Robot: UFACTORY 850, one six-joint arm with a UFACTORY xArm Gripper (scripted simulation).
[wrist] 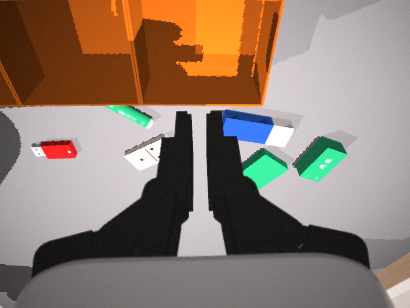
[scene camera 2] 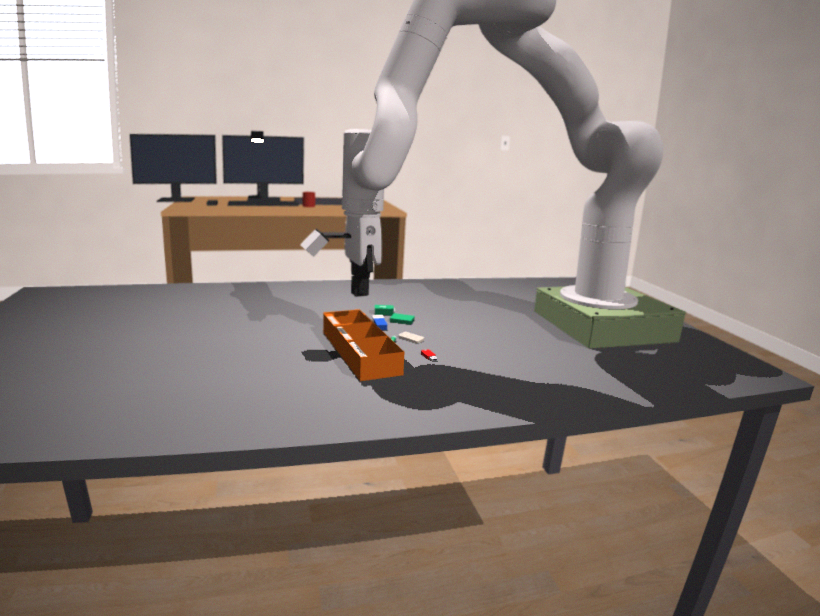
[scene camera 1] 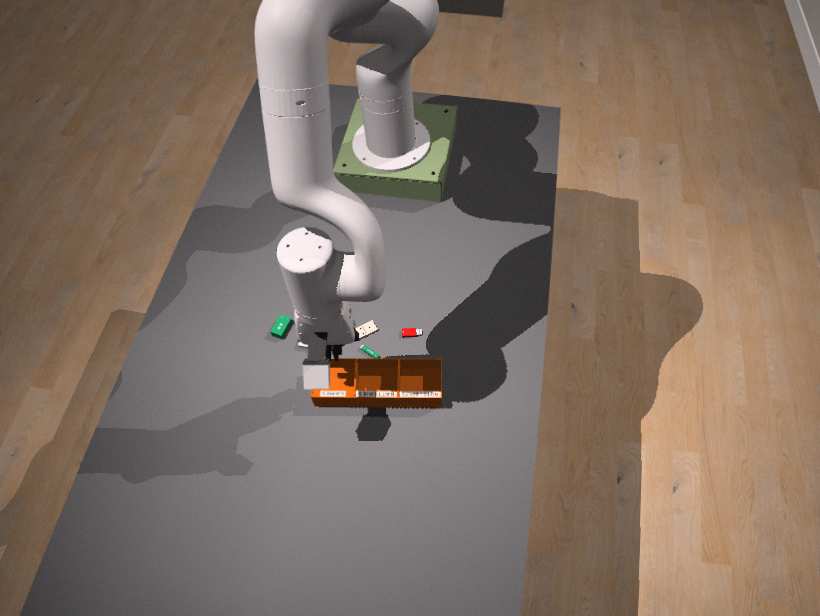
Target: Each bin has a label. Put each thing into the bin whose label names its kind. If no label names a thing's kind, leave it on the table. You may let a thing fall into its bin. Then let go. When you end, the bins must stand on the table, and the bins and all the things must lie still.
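There is an orange three-compartment bin (scene camera 1: pixel 419 381) here, and I find the bin (wrist: pixel 60 60) in the wrist view too. Scene camera 2 also shows me the bin (scene camera 2: pixel 368 351). I see an eraser (wrist: pixel 248 127), a domino (wrist: pixel 147 154) and a green block (wrist: pixel 263 167) as well. As for my gripper (scene camera 2: pixel 359 294), it is visible to me too. The wrist view shows my gripper (wrist: pixel 199 133), and scene camera 1 shows my gripper (scene camera 1: pixel 333 354).
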